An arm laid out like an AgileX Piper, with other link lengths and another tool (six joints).
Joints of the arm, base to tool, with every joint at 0 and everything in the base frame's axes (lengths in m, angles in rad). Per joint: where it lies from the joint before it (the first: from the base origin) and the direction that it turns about. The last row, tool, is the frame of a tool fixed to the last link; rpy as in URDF.
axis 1: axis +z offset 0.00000 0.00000 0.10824
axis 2: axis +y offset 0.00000 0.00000 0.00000
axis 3: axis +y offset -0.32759 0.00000 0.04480
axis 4: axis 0.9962 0 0.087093 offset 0.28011 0.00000 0.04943
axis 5: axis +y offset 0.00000 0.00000 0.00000
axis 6: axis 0.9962 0 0.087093 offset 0.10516 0.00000 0.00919
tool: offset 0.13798 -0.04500 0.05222 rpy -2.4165 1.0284 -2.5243
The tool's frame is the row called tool.
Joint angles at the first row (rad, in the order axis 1, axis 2, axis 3, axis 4, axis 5, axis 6):
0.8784 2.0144 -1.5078 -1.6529 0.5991 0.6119
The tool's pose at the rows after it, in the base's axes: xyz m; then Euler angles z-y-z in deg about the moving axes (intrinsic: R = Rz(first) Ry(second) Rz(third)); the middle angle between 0 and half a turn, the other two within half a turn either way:
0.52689, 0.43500, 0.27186, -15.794, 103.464, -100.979
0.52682, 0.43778, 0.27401, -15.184, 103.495, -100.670
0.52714, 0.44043, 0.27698, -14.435, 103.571, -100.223
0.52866, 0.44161, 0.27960, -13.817, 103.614, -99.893
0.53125, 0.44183, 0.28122, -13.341, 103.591, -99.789
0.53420, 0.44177, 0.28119, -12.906, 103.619, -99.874
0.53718, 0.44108, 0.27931, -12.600, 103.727, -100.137
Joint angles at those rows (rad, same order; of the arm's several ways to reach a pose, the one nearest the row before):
0.8768 2.0184 -1.5145 -1.6534 0.5915 0.6090
0.8762 2.0194 -1.5216 -1.6539 0.5811 0.6077
0.8737 2.0195 -1.5296 -1.6547 0.5667 0.6070
0.8680 2.0196 -1.5369 -1.6557 0.5514 0.6047
0.8600 2.0211 -1.5441 -1.6569 0.5363 0.5995
0.8511 2.0239 -1.5499 -1.6582 0.5204 0.5934
0.8420 2.0273 -1.5524 -1.6597 0.5059 0.5877

